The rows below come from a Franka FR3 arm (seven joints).
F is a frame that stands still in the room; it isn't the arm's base.
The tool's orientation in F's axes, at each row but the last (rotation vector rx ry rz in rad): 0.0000 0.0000 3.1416; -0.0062 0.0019 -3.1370; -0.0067 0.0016 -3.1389; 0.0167 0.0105 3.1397; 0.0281 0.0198 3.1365; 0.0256 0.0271 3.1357
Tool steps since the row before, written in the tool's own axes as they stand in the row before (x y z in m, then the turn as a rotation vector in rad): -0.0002 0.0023 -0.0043 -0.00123 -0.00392 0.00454; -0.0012 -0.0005 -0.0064 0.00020 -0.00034 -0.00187; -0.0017 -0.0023 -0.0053 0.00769 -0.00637 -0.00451; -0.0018 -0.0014 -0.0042 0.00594 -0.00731 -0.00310; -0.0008 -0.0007 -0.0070 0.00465 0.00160 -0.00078; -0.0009 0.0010 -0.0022 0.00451 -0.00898 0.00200
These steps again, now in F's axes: 0.0002 -0.0023 -0.0043 0.00123 0.00392 0.00454; 0.0012 0.0005 -0.0064 -0.00021 0.00034 -0.00187; 0.0017 0.0023 -0.0053 -0.00773 0.00635 -0.00447; 0.0018 0.0014 -0.0042 -0.00596 0.00730 -0.00309; 0.0007 0.0006 -0.0070 -0.00467 -0.00159 -0.00068; 0.0009 -0.0010 -0.0022 -0.00443 0.00904 0.00192
